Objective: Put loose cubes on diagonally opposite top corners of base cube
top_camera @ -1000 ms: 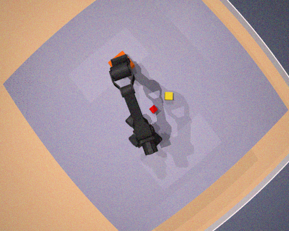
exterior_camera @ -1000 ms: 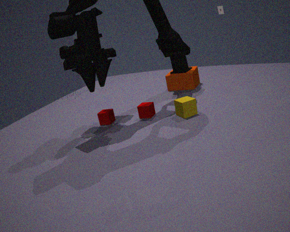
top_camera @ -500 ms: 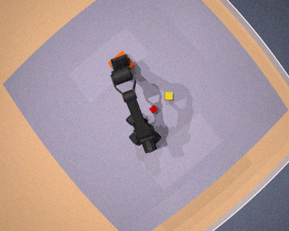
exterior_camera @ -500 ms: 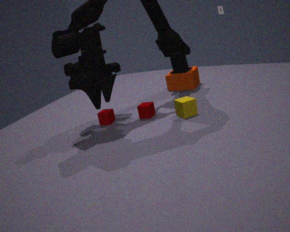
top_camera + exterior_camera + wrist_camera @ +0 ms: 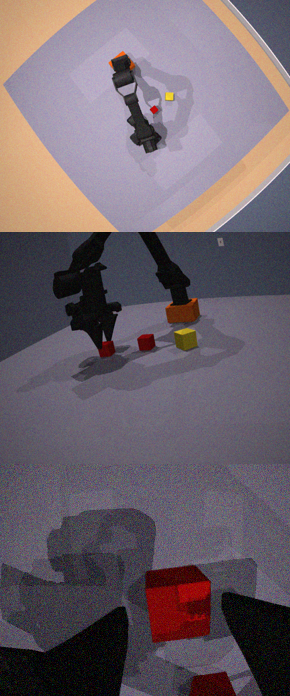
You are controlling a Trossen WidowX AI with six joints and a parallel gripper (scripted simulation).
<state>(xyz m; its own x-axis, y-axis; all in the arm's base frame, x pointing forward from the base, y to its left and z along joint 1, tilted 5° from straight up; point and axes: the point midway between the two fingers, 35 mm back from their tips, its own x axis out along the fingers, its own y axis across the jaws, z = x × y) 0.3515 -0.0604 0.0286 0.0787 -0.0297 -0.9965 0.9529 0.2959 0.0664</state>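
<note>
Right now my gripper tip is 200 mm to the right of the yellow base cube, 80 mm past it and 10 mm above it.
</note>
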